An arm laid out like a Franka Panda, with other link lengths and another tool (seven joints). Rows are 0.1 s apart.
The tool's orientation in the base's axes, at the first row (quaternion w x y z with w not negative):
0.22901, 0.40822, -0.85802, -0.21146
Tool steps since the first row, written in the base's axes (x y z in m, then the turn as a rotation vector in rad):
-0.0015, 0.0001, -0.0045, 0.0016, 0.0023, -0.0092
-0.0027, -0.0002, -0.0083, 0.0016, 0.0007, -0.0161
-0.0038, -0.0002, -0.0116, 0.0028, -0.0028, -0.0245
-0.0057, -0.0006, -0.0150, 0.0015, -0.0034, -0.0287
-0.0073, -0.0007, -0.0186, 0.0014, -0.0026, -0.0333
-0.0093, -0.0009, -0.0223, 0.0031, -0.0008, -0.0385
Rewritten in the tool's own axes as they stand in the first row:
-0.0002, -0.0015, 0.0045, -0.0048, -0.0047, 0.0069
-0.0002, -0.0030, 0.0082, -0.0050, -0.0094, 0.0122
-0.0003, -0.0042, 0.0115, -0.0047, -0.0168, 0.0177
0.0004, -0.0052, 0.0152, -0.0045, -0.0186, 0.0217
0.0006, -0.0062, 0.0190, -0.0061, -0.0207, 0.0256
0.0010, -0.0072, 0.0231, -0.0096, -0.0235, 0.0291

